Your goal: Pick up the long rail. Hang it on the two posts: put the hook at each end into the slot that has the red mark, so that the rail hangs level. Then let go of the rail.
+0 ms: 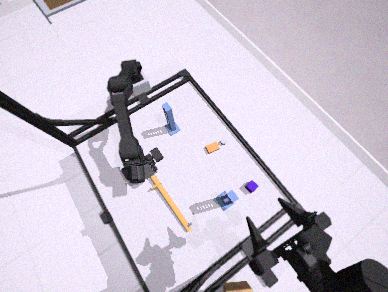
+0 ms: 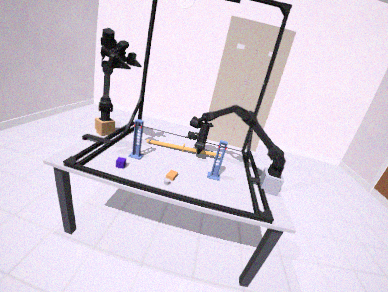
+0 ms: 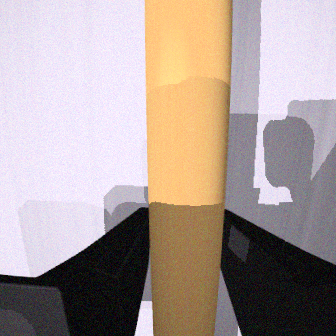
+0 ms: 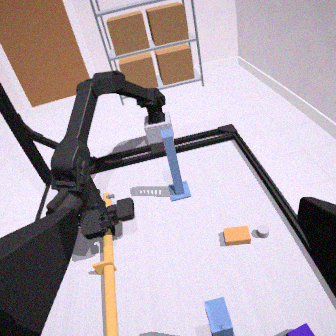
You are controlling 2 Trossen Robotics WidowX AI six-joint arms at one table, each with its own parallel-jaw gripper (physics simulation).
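Places are measured from the left arm's base along level axes (x right, y ahead, z up), in metres.
Pixels of known places: left gripper, between the fingertips: [image 2: 198, 153] [image 3: 182, 218] [image 4: 108, 235]; right gripper, between the fingertips: [image 1: 262, 207] [image 2: 136, 67] [image 4: 188, 213]; left arm's base, origin of its link: [image 1: 136, 77] [image 2: 274, 174] [image 4: 156, 118]; right arm's base, origin of its link: [image 2: 105, 119].
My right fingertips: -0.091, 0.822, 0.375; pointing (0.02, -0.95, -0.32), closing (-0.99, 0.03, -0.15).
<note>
Ahead of a thing's pixels: the offset from my right fingertips to its top centre, as dx, dy, dz. "*": to the spot under its first point.
The long orange rail @(+0.235, -0.264, -0.429) [image 1: 171, 203] [image 2: 169, 145] [image 3: 188, 133] [image 4: 110, 290] runs roughly level, a little above the table, behind the two blue posts. My left gripper [image 1: 150, 173] [image 2: 199, 150] [image 3: 182, 218] [image 4: 108, 235] is shut on the rail near one end. One blue post @(+0.042, -0.509, -0.260) [image 1: 169, 117] [image 2: 218, 159] [image 4: 173, 160] stands close to that end. The other post @(-0.007, -0.054, -0.260) [image 1: 226, 199] [image 2: 138, 139] [image 4: 218, 317] stands near the rail's free end. Each post has a red mark near its top. My right gripper [image 1: 264, 208] [image 2: 136, 60] is open and empty, high above the table's edge.
An orange block @(-0.088, -0.307, -0.455) [image 1: 212, 147] [image 2: 172, 174] [image 4: 237, 235] and a small grey cylinder @(-0.153, -0.307, -0.455) [image 1: 222, 142] [image 2: 167, 182] [image 4: 263, 231] lie beside each other. A purple cube @(-0.148, -0.049, -0.435) [image 1: 251, 186] [image 2: 121, 162] sits near one post. A black frame @(* -0.230, -0.335, -0.457) [image 1: 233, 130] [image 2: 164, 191] borders the table.
</note>
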